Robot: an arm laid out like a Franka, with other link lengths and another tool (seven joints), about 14 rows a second.
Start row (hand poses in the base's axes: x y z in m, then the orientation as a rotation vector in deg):
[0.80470, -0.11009, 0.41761, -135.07, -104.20, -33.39]
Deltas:
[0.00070, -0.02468, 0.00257, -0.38, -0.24, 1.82]
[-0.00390, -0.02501, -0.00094, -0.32, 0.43, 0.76]
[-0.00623, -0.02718, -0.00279, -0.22, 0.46, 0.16]
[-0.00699, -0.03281, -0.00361, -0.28, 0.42, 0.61]
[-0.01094, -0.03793, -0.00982, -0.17, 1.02, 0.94]
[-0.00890, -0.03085, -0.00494, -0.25, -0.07, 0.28]
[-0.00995, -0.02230, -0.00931, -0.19, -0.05, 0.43]
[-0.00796, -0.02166, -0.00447, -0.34, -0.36, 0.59]
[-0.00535, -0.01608, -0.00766, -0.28, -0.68, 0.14]
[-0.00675, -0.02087, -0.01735, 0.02, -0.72, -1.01]
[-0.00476, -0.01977, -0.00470, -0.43, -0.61, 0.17]
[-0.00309, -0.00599, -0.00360, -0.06, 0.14, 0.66]
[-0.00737, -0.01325, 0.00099, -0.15, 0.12, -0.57]
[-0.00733, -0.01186, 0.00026, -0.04, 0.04, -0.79]
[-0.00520, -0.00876, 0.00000, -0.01, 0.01, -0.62]
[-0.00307, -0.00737, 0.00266, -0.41, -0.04, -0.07]
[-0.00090, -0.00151, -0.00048, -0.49, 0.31, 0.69]
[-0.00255, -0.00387, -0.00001, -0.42, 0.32, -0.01]
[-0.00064, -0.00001, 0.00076, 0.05, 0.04, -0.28]
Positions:
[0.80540, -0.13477, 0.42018, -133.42, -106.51, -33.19]
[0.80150, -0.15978, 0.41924, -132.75, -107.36, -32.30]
[0.79527, -0.18696, 0.41645, -132.64, -107.49, -31.52]
[0.78828, -0.21977, 0.41284, -132.09, -108.15, -30.69]
[0.77734, -0.25770, 0.40302, -131.02, -108.80, -29.17]
[0.76844, -0.28855, 0.39808, -130.89, -109.30, -29.01]
[0.75849, -0.31085, 0.38877, -130.55, -109.90, -28.86]
[0.75053, -0.33251, 0.38430, -130.19, -110.91, -28.95]
[0.74518, -0.34859, 0.37664, -130.33, -111.56, -29.54]
[0.73843, -0.36946, 0.35929, -131.55, -110.82, -30.56]
[0.73367, -0.38923, 0.35459, -131.73, -111.58, -30.94]
[0.73058, -0.39522, 0.35099, -131.01, -112.25, -30.65]
[0.72321, -0.40847, 0.35198, -131.70, -111.71, -30.42]
[0.71588, -0.42033, 0.35224, -132.58, -110.89, -30.41]
[0.71068, -0.42909, 0.35224, -133.26, -110.24, -30.44]
[0.70761, -0.43646, 0.35490, -133.59, -110.48, -30.15]
[0.70671, -0.43797, 0.35442, -133.07, -111.43, -29.29]
[0.70416, -0.44184, 0.35441, -133.27, -111.58, -28.53]
[0.70352, -0.44185, 0.35517, -133.54, -111.23, -28.54]

